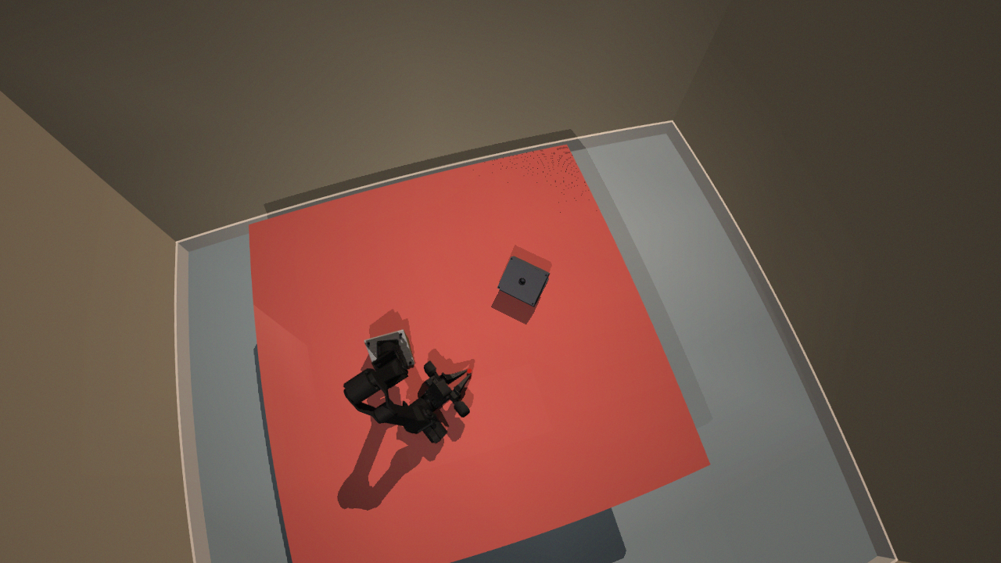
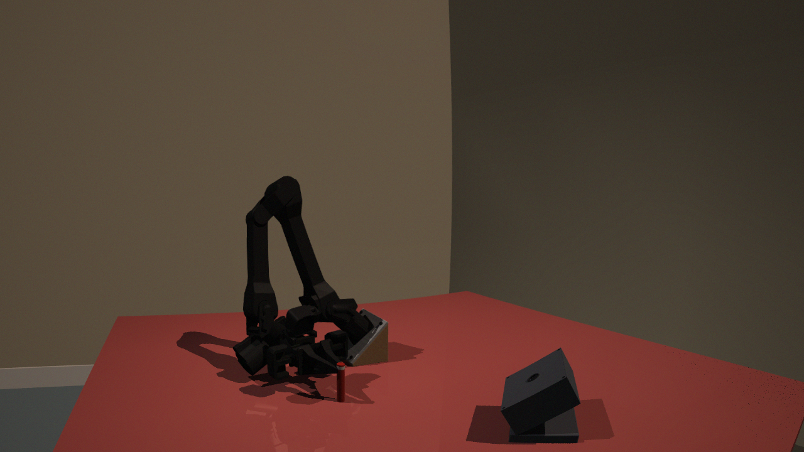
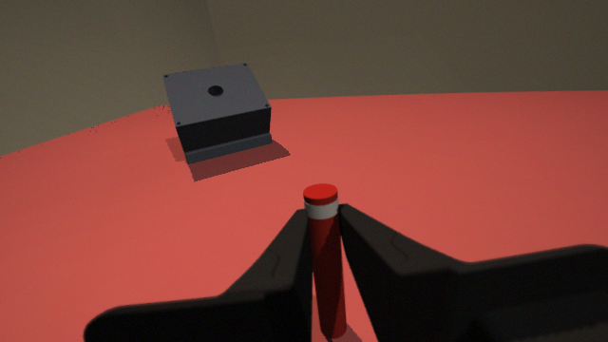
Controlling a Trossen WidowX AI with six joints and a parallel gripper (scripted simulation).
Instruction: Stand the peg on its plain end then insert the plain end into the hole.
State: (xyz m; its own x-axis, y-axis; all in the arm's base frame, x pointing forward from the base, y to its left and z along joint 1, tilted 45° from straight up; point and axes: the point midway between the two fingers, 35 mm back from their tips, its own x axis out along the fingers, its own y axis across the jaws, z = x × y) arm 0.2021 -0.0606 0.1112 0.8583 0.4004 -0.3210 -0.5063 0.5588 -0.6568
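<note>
Now: gripper tip 1 cm above the red peg. The rest, counted from my gripper tip: dark sloped panel (21 cm ahead, 27 cm to the left).
</note>
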